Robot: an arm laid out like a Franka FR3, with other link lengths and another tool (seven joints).
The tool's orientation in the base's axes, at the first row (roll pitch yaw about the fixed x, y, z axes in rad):
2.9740, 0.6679, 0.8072
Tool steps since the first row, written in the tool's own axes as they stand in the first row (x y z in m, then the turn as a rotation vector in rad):
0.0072, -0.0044, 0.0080, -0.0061, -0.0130, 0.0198
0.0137, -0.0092, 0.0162, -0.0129, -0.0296, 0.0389
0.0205, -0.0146, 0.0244, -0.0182, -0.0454, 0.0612
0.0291, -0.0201, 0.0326, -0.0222, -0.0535, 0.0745
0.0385, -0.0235, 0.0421, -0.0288, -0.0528, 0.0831
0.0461, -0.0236, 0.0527, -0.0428, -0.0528, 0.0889
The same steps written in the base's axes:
-0.0020, 0.0023, -0.0112, -0.0195, -0.0066, -0.0133
-0.0047, 0.0043, -0.0222, -0.0419, -0.0110, -0.0260
-0.0077, 0.0069, -0.0335, -0.0639, -0.0168, -0.0421
-0.0098, 0.0106, -0.0459, -0.0765, -0.0216, -0.0509
-0.0102, 0.0127, -0.0595, -0.0821, -0.0305, -0.0534
-0.0094, 0.0111, -0.0724, -0.0914, -0.0417, -0.0492

